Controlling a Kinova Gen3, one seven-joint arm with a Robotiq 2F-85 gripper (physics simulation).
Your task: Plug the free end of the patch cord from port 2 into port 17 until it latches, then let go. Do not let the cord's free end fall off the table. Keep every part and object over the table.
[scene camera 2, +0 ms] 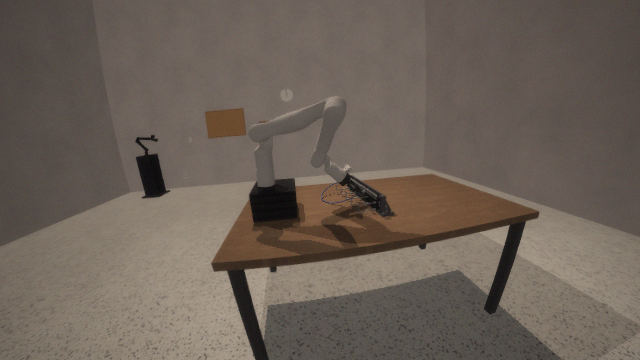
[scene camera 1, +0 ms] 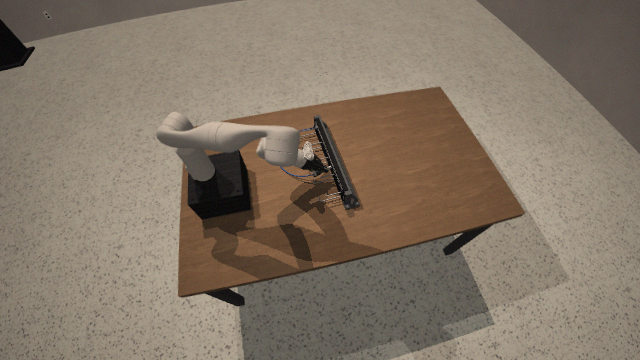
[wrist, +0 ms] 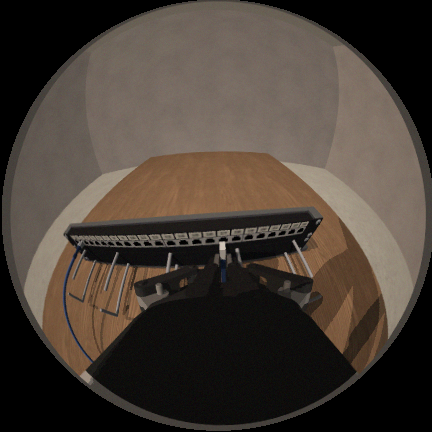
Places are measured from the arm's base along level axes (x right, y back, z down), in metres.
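Where they show: gripper, fingertip midpoint: point(scene camera 2: 362, 194) point(scene camera 1: 328, 170) point(wrist: 222, 260); arm's base, origin of the base link: point(scene camera 2: 266, 184) point(scene camera 1: 204, 172).
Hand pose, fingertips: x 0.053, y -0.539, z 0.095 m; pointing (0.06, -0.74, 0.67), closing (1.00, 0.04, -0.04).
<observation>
Things, the pixels of their top centre, and the offset from my fingertips. "spot": a spot on its surface instead. Level surfaces: height alone.
- black patch panel, middle of its top: point(wrist: 156, 242) point(scene camera 1: 324, 152) point(scene camera 2: 358, 184) dx -0.076, dy -0.002, dz -0.039 m
- cord's free-end plug, surface spot: point(wrist: 223, 249) spot: dx +0.001, dy -0.003, dz -0.023 m
- wooden table, its level: dz +0.063 m
The black patch panel point(scene camera 1: 336, 157) point(scene camera 2: 369, 191) point(wrist: 195, 221) stands on the table with a row of ports below pale labels. The blue patch cord point(scene camera 2: 322, 198) point(wrist: 65, 302) runs from a port near the panel's left end in the wrist view and loops back toward the arm. My gripper point(scene camera 1: 326, 170) point(wrist: 222, 260) is shut on the cord's free-end plug point(wrist: 223, 249), pale and pointing at the panel. The plug overlaps the lower edge of a port that seems to be 17; the labels are blurred. Whether its tip is inside that port is hidden.
Thin metal bars point(wrist: 111, 272) point(wrist: 302, 259) stick out from the panel's front on both sides of my gripper. The arm's black base block point(scene camera 1: 220, 182) point(scene camera 2: 274, 200) stands at one end of the wooden table point(scene camera 1: 425, 165) point(scene camera 2: 450, 205).
</observation>
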